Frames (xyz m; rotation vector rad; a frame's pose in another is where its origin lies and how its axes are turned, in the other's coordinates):
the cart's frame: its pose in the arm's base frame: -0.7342 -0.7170 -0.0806 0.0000 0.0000 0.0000
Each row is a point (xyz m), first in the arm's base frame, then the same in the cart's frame.
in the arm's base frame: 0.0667 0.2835 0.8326
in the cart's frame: 0.8009 1.0005 0.9132
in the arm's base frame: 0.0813 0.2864 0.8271
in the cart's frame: 0.8155 1.0034 0.9077
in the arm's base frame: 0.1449 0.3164 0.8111
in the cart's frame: 0.8791 1.0334 0.8917
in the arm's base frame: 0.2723 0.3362 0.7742
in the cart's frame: 1.0065 1.0532 0.8548
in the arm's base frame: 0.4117 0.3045 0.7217
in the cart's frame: 1.1459 1.0215 0.8023
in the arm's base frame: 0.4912 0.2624 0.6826
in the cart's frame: 1.2254 0.9794 0.7632
